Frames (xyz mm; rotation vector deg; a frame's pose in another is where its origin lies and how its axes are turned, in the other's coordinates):
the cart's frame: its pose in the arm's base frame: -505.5 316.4 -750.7 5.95 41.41 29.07
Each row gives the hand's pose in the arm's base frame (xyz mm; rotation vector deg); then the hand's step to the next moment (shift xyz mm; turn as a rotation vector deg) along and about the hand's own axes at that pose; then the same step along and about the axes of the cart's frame.
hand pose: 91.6 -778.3 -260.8 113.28 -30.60 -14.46
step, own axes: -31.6 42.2 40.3 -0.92 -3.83 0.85
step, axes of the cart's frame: -61.3 -1.9 -25.3 2.80 0.10 -2.90
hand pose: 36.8 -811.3 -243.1 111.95 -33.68 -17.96
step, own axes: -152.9 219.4 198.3 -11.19 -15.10 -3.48
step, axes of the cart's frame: -311.4 10.5 -117.2 11.77 10.53 -10.76
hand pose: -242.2 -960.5 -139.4 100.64 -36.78 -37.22
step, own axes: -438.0 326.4 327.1 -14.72 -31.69 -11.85
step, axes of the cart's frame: -529.3 314.2 -162.7 29.04 15.59 -16.58
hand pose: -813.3 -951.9 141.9 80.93 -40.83 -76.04
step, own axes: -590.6 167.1 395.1 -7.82 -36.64 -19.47
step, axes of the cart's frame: -364.1 631.7 33.6 37.45 7.98 -17.78
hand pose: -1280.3 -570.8 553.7 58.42 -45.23 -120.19
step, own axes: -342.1 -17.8 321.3 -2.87 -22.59 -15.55
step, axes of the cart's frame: -83.9 426.0 179.1 24.88 1.39 -11.81
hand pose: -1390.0 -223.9 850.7 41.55 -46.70 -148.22
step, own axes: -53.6 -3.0 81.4 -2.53 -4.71 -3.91
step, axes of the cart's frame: -17.6 74.7 60.1 6.55 0.06 -0.96
